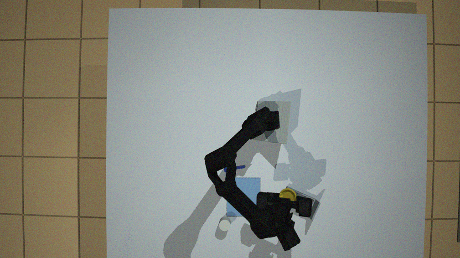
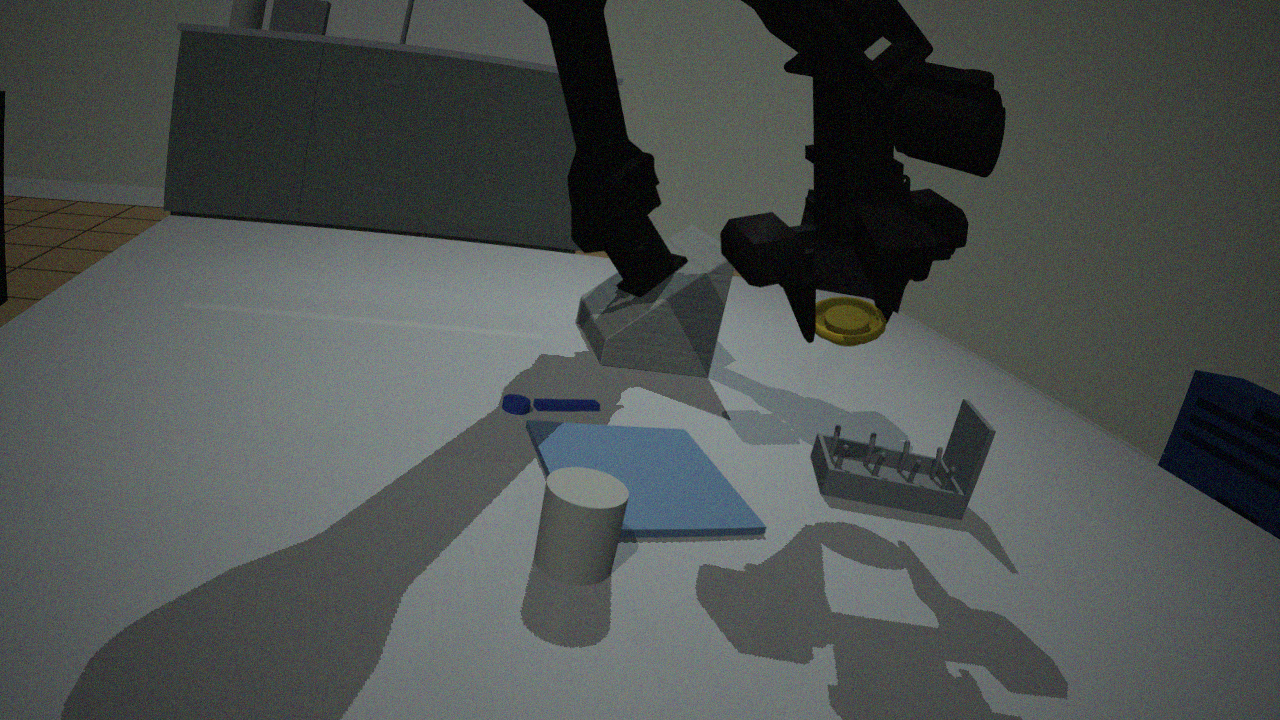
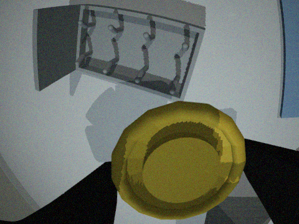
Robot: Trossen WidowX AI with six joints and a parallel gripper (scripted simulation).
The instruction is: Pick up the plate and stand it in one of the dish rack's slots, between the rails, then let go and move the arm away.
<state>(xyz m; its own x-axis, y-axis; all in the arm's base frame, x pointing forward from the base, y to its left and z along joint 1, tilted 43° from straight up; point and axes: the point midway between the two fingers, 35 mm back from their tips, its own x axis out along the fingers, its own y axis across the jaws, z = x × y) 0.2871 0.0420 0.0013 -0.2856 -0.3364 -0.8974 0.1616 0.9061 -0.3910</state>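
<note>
Right now my gripper tip is 5 cm short of the grey dish rack, 5 cm to the right of it and 9 cm above it. The rest, counted from my gripper tip: yellow plate: 1 cm above; blue spoon: 9 cm behind, 20 cm to the right, 11 cm below; light blue mat: 2 cm ahead, 16 cm to the right, 11 cm below.
</note>
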